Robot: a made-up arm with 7 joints. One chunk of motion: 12 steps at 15 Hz.
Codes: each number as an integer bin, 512 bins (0 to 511) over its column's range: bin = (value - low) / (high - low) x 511, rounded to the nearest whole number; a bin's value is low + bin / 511 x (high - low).
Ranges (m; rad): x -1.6..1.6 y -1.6..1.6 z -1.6..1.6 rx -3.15..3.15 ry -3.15..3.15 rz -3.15..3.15
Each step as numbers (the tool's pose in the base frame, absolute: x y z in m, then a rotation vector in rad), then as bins.
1 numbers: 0.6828 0.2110 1.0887 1.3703 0.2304 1.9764
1 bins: 365 289 429 367 274 416
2 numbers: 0.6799 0.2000 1.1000 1.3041 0.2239 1.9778
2 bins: 364 287 431 361 274 416
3 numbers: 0.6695 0.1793 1.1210 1.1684 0.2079 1.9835
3 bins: 362 284 435 350 272 416
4 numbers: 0.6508 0.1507 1.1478 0.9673 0.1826 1.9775
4 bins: 359 280 439 334 270 416
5 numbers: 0.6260 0.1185 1.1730 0.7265 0.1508 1.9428
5 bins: 355 274 443 314 268 413
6 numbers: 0.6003 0.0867 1.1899 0.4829 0.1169 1.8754
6 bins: 351 269 446 295 265 408
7 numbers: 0.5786 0.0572 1.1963 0.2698 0.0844 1.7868
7 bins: 348 265 447 277 262 400
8 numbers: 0.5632 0.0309 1.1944 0.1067 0.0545 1.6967
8 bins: 345 260 446 264 260 393
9 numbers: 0.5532 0.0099 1.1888 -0.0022 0.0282 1.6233
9 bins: 344 257 445 255 258 387
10 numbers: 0.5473 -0.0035 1.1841 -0.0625 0.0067 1.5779
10 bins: 343 255 445 250 256 383
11 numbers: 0.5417 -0.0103 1.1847 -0.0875 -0.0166 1.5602
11 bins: 342 254 445 248 254 382
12 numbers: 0.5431 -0.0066 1.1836 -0.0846 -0.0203 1.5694
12 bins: 342 254 445 249 254 383
